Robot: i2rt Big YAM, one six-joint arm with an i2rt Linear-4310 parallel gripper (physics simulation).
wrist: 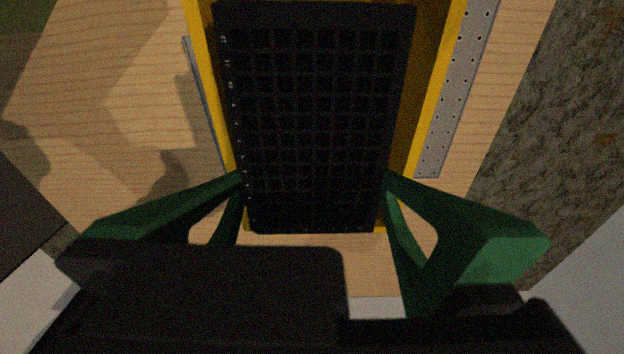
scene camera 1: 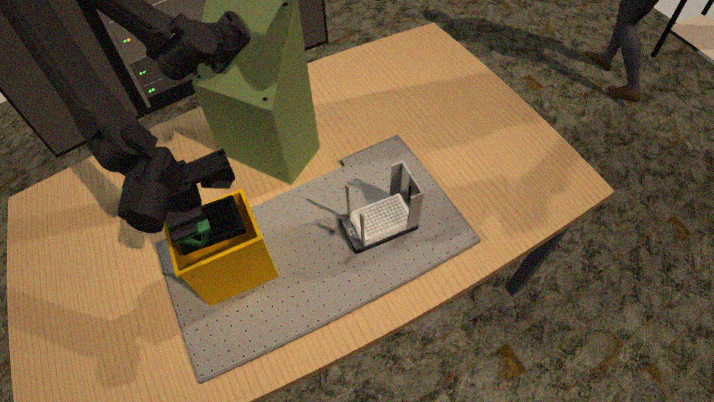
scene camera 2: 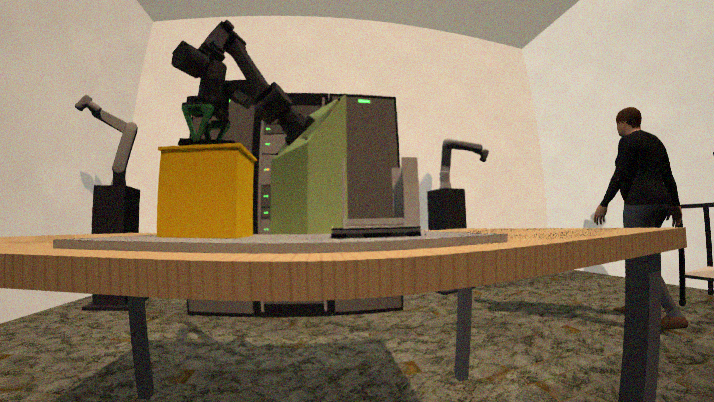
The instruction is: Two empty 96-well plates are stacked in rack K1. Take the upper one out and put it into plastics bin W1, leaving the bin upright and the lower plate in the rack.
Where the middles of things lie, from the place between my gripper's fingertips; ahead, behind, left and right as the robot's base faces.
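Counted from my hand: yellow bin W1 [scene camera 2: 204,191], 11 cm below, 1 cm ahead, 2 cm to the left. White 96-well plate [scene camera 1: 389,215], 17 cm below, 13 cm ahead, 35 cm to the left; by its middle, farthest from my hand of the things named here. Black 96-well plate [scene camera 1: 225,222], 2 cm to the left; by its middle, nearest to my hand among these.
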